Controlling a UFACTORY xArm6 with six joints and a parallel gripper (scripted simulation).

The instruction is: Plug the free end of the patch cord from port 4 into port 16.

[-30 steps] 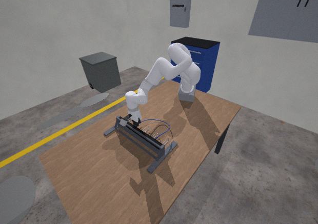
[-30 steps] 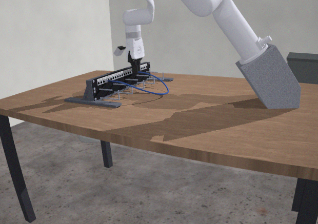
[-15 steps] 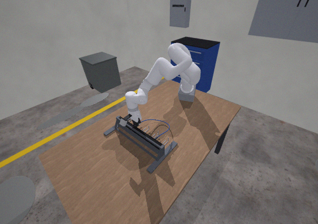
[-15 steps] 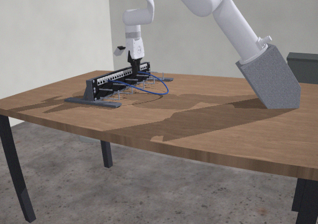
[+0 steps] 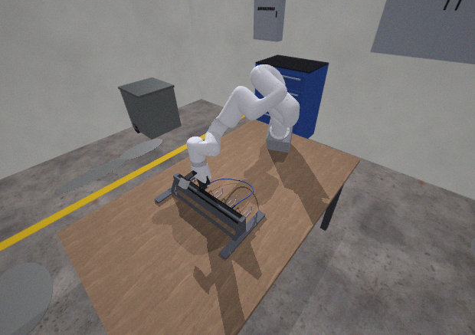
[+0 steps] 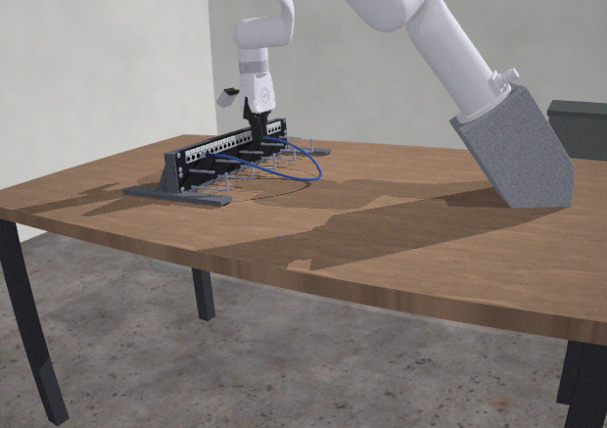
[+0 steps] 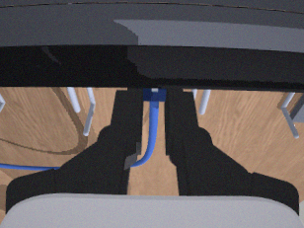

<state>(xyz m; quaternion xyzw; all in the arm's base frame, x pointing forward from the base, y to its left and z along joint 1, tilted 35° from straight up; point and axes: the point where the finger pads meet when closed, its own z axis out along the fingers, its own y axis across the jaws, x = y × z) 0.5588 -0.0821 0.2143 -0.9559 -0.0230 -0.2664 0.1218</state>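
The plug is 2 cm ahead of my hand and 1 cm below it.
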